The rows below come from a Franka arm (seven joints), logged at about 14 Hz.
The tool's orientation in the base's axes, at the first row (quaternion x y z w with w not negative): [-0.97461, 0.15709, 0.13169, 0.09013]
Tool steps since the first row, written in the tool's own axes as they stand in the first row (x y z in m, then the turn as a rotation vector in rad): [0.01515, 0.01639, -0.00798, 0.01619, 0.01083, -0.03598]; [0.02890, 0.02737, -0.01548, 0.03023, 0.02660, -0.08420]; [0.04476, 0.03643, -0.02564, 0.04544, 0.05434, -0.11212]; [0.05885, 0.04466, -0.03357, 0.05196, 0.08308, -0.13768]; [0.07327, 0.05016, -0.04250, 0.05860, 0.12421, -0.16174]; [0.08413, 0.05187, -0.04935, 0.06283, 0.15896, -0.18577]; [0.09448, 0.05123, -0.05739, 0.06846, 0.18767, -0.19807]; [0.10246, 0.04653, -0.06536, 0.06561, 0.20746, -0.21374]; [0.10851, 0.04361, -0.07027, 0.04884, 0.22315, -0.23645]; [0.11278, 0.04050, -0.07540, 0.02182, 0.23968, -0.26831]
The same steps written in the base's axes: [0.01029, -0.02133, 0.00105, 0.01947, -0.02250, 0.02808]; [0.02098, -0.03710, 0.00278, 0.03814, -0.05167, 0.06772]; [0.03483, -0.05225, 0.00668, 0.04930, -0.08795, 0.08616]; [0.04684, -0.06564, 0.00909, 0.05162, -0.12219, 0.10470]; [0.06027, -0.07679, 0.01272, 0.04963, -0.16772, 0.12012]; [0.07122, -0.08294, 0.01589, 0.04753, -0.20660, 0.13705]; [0.08274, -0.08701, 0.02066, 0.04602, -0.23769, 0.14326]; [0.09342, -0.08661, 0.02658, 0.04046, -0.25878, 0.15629]; [0.10105, -0.08665, 0.02991, 0.02511, -0.27363, 0.18052]; [0.10716, -0.08607, 0.03398, 0.00218, -0.28836, 0.21623]
